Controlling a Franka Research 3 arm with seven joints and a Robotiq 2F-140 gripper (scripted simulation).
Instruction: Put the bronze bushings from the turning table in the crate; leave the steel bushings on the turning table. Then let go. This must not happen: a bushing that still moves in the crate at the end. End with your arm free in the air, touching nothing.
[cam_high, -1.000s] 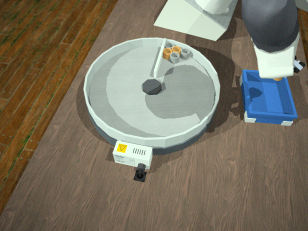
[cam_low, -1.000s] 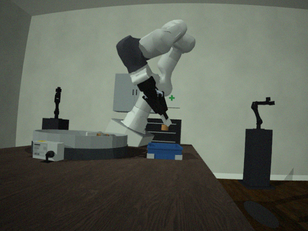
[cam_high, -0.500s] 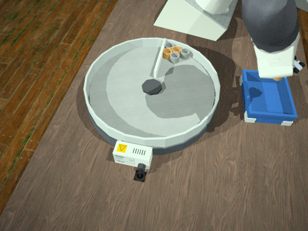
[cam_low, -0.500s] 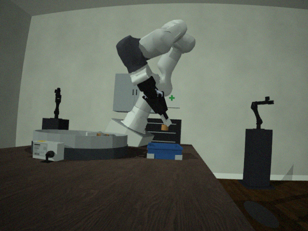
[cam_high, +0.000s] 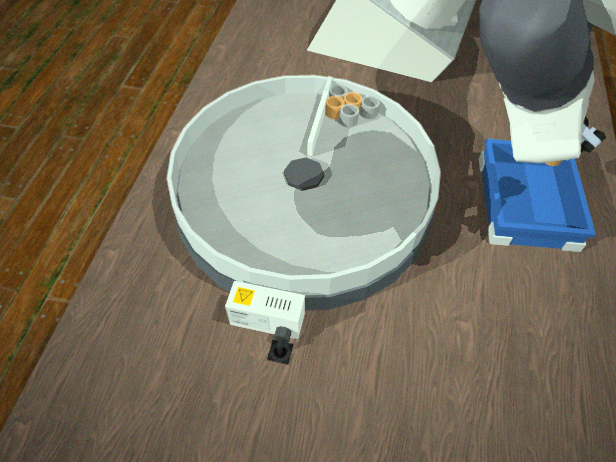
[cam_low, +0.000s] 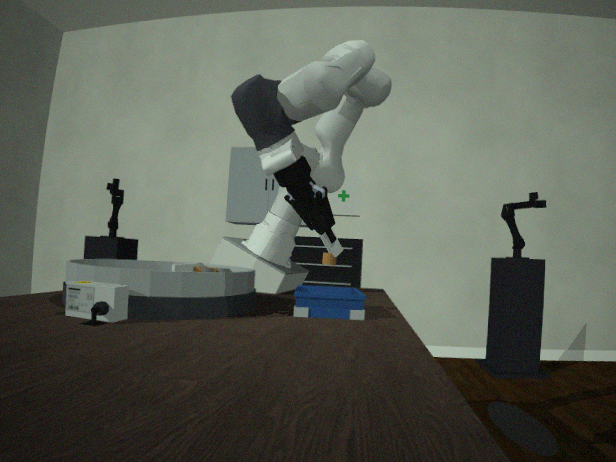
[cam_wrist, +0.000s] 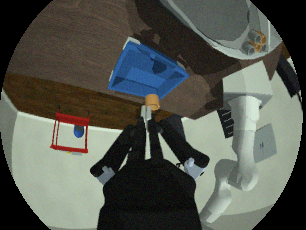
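Right now my hand is 20 mm past the blue crate and 140 mm above it. The rest, counted from my hand: round turning table (40 mm ahead, 380 mm to the right, 110 mm below).
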